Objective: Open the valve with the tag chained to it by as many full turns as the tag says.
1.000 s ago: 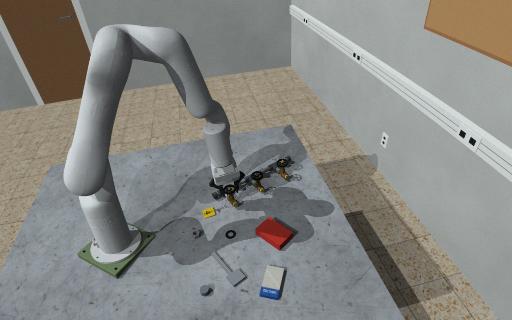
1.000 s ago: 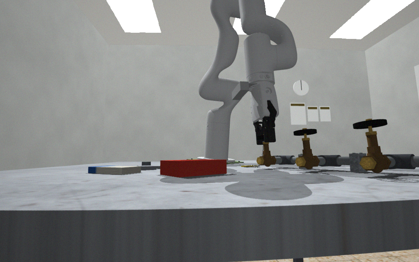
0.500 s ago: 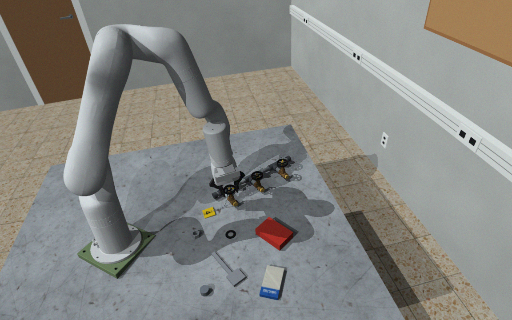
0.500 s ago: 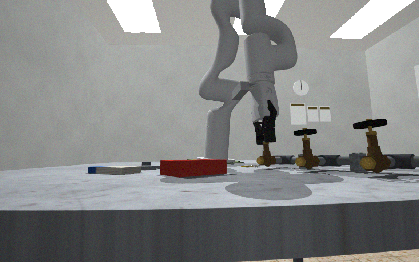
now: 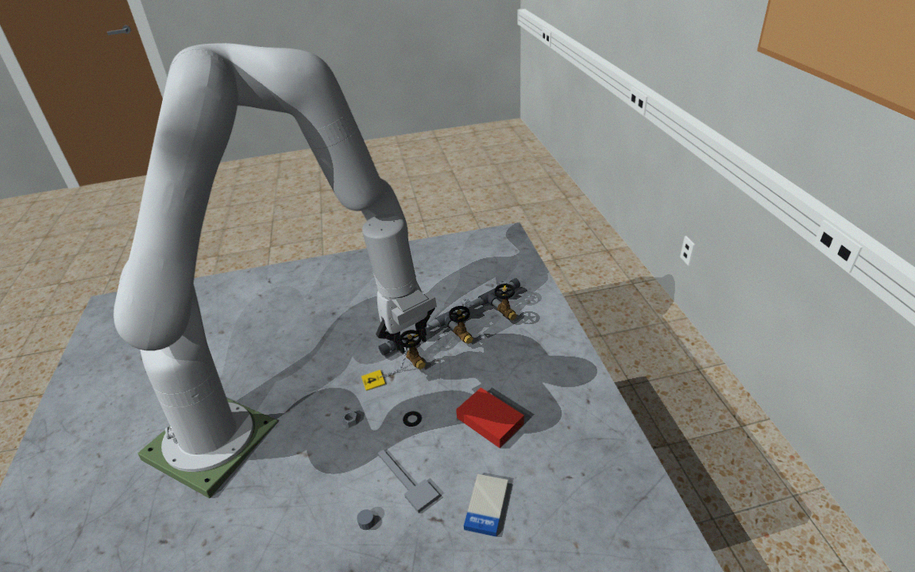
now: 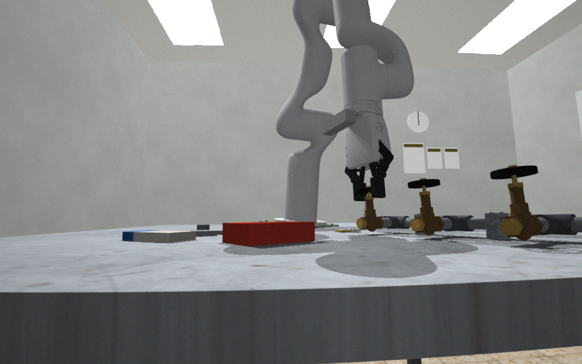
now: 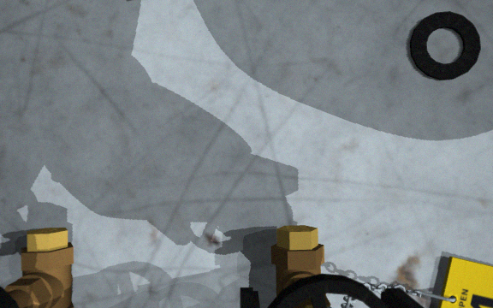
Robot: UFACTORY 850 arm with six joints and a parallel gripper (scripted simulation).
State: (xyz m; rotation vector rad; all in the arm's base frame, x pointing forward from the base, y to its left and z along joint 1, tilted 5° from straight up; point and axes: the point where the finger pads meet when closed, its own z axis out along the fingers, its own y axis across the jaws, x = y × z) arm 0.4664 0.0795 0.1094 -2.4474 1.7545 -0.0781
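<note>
My gripper is now 9 cm past the yellow tag, 9 cm above it and 2 cm to the left of it. From my hand the other things lie so: black washer: 16 cm to the right, 9 cm below, 4 cm behind; red block: 21 cm to the right, 13 cm ahead, 8 cm below; grey nut: 17 cm behind, 12 cm to the right, 8 cm below.
</note>
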